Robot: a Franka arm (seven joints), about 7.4 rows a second.
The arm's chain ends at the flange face. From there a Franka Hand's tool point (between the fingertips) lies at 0.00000 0.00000 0.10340 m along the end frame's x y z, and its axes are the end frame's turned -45 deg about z.
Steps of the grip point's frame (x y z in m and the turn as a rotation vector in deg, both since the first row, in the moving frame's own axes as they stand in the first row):
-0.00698 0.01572 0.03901 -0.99 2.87 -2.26
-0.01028 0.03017 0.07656 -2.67 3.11 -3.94
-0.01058 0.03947 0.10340 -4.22 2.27 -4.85
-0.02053 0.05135 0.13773 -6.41 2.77 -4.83
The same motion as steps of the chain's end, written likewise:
0.00131 0.01855 0.03916 1.33 2.73 -2.26
0.00672 0.02942 0.07682 0.31 4.09 -3.94
0.01206 0.03326 0.10376 -1.38 4.59 -4.85
0.00993 0.04669 0.13850 -2.57 6.49 -4.83

